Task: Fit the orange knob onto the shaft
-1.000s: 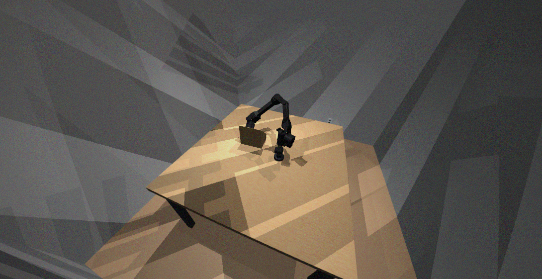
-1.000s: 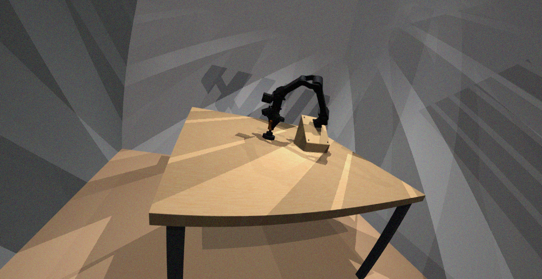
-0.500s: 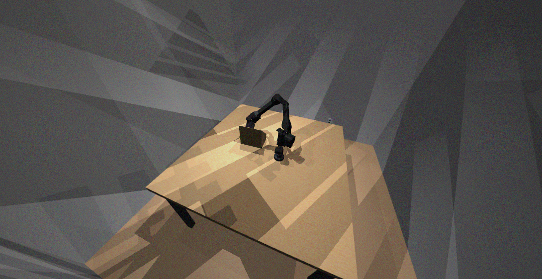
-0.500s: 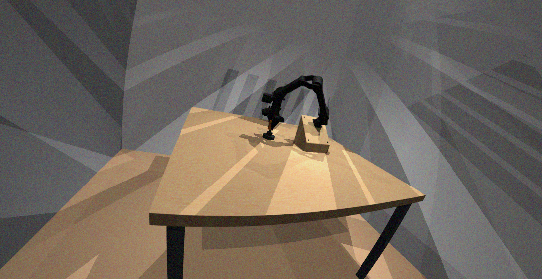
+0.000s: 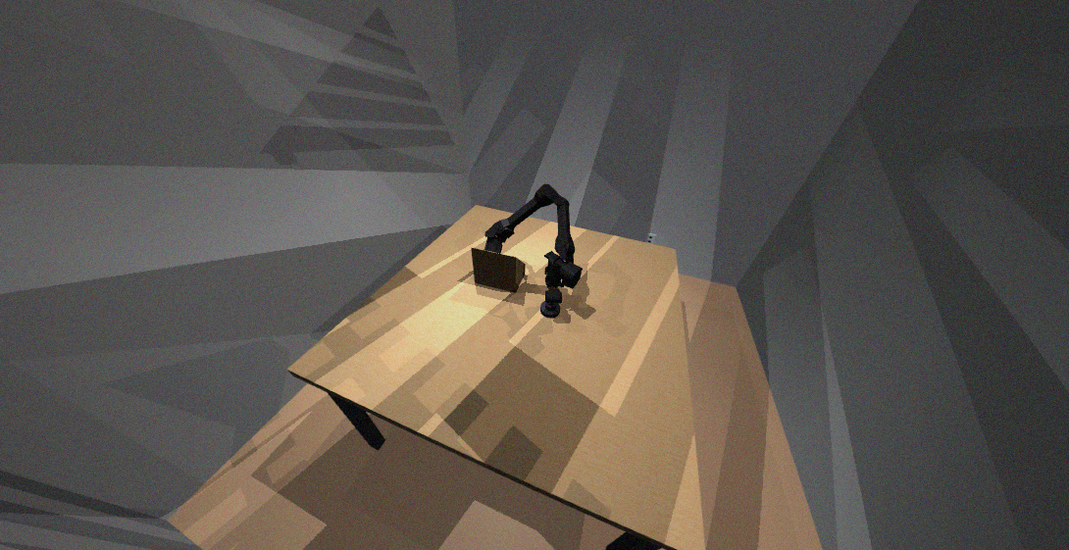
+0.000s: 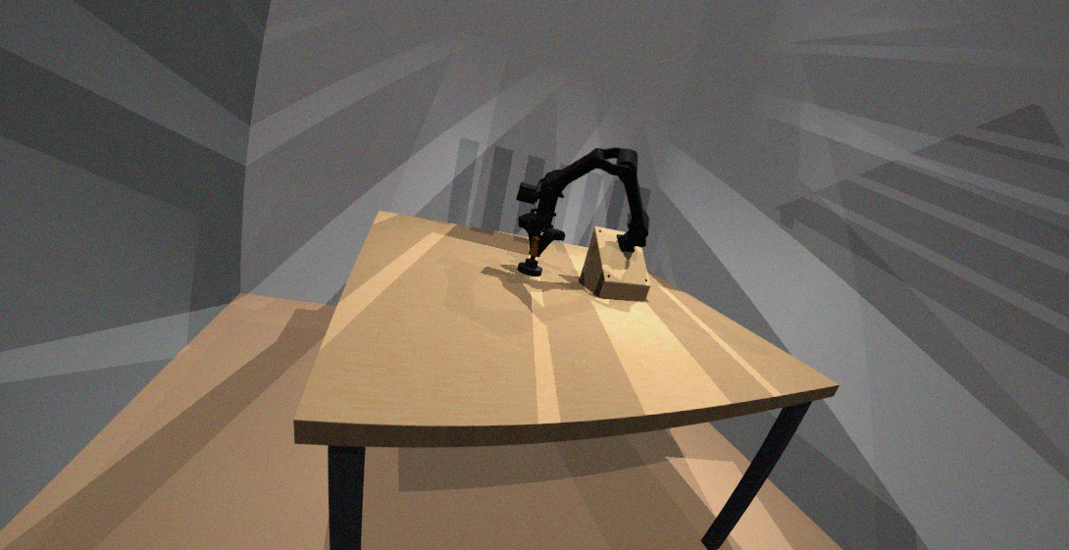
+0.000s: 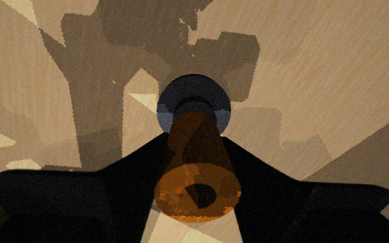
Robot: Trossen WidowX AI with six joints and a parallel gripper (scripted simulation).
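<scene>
Now: gripper tip 2 cm below the orange knob. Round my gripper tip: dark round pedestal 4 cm below.
</scene>
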